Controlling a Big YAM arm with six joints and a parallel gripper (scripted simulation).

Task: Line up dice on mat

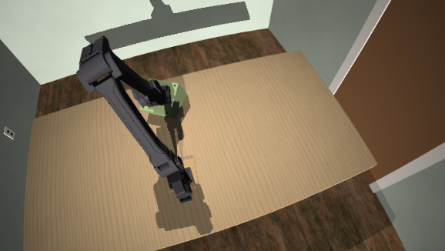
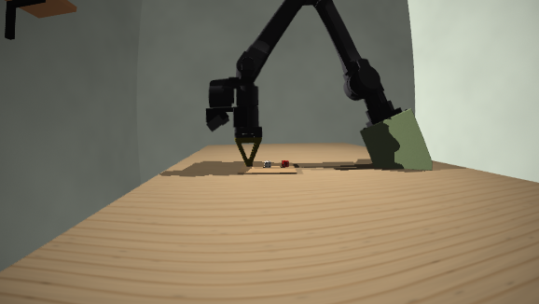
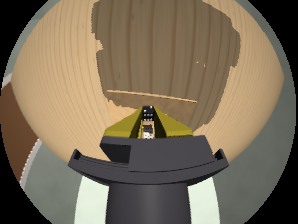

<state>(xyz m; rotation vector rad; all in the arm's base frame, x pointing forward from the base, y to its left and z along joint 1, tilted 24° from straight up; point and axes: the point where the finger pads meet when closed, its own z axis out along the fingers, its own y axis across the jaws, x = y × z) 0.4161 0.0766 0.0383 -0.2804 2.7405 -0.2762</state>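
Right now my hand is right at the black die. The rest, counted from my hand: tan mat (5 cm behind, 2 cm below, 1 cm to the right); then white die (5 cm behind, 1 cm to the right, 1 cm below); then red die (10 cm behind, 2 cm to the right, 1 cm below).
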